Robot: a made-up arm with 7 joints.
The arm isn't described. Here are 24 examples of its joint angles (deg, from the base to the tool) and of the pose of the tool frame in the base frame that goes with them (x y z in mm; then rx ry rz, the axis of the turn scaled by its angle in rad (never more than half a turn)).
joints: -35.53 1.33 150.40 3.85 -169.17 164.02 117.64
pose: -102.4 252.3 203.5 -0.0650 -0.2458 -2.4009
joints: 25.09 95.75 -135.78 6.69 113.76 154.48 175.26
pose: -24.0 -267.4 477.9 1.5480 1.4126 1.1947
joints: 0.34 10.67 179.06 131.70 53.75 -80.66 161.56
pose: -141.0 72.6 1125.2 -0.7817 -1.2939 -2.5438
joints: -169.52 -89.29 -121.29 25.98 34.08 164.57 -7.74
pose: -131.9 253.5 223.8 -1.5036 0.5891 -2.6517
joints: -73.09 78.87 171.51 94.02 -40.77 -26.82 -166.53
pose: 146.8 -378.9 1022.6 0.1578 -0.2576 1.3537
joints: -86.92 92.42 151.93 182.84 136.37 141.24 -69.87
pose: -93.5 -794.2 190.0 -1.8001 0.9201 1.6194
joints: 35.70 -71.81 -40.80 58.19 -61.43 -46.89 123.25
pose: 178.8 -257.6 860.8 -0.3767 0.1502 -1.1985
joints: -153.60 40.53 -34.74 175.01 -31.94 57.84 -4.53
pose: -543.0 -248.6 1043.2 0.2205 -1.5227 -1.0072
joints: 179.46 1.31 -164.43 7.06 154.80 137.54 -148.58
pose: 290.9 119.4 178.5 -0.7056 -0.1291 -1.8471
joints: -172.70 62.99 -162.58 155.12 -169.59 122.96 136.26
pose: -740.0 -89.7 803.5 2.3550 1.4620 -0.6412
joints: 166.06 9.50 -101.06 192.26 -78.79 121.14 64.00
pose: -113.6 -157.7 1143.0 -1.5788 1.4203 -1.2581
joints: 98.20 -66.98 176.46 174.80 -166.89 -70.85 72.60
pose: 124.7 -745.2 593.7 2.4219 0.5401 0.1520
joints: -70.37 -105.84 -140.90 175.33 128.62 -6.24 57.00
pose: -257.7 813.2 49.2 -1.3599 2.0842 1.5358
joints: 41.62 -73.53 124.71 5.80 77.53 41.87 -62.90
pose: 65.0 296.5 130.1 0.8767 2.2140 0.4627
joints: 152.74 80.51 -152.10 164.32 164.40 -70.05 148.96
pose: -645.3 386.0 610.0 0.0787 0.2817 2.0679
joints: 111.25 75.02 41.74 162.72 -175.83 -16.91 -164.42
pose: -430.3 766.9 438.8 -1.4009 -1.0534 0.1942
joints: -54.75 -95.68 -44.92 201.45 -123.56 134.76 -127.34
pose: -269.2 650.2 0.1 1.1804 -2.1054 1.4950
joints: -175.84 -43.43 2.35 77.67 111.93 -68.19 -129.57
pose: -206.0 49.5 919.1 -0.7328 -1.5433 -0.7592
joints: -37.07 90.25 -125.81 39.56 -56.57 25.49 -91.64
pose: -334.0 -303.8 638.3 -1.2572 0.1405 2.0781
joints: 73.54 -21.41 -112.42 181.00 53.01 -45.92 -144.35
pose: -244.1 -262.0 1108.3 0.1049 -1.0533 0.6605
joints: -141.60 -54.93 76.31 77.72 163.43 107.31 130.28
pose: 576.7 -329.6 664.0 -0.1163 1.3174 1.0537
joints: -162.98 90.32 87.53 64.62 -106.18 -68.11 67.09
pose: -15.3 -559.8 405.5 -0.6296 0.3024 -2.7687
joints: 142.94 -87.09 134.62 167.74 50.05 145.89 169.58
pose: 630.8 -495.1 265.7 -0.6102 -2.0485 -0.6774
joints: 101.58 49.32 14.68 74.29 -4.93 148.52 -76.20
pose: -217.5 445.5 88.9 -0.3194 1.2869 -2.2561
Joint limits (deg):
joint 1: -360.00..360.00
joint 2: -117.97..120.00
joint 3: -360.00..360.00
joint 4: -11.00..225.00
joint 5: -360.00..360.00
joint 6: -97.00..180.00
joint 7: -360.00..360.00
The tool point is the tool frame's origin. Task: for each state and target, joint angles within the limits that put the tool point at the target. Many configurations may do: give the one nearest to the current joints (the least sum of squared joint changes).
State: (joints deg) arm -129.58 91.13 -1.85 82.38 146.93 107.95 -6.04
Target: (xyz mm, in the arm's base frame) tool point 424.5 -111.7 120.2
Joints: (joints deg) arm -132.24 116.86 46.02 30.15 135.40 106.66 -6.04
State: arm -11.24 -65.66 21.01 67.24 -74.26 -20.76 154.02
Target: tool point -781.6 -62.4 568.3
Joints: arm 18.47 -114.53 11.56 105.15 -68.82 -23.26 154.02
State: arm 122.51 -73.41 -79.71 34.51 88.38 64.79 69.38
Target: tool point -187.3 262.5 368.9
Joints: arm 140.81 -80.43 -73.07 -4.86 84.51 70.77 69.38
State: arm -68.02 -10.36 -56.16 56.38 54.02 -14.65 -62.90
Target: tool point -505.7 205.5 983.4
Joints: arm -92.74 -32.44 -63.57 107.46 48.47 -13.16 -62.90
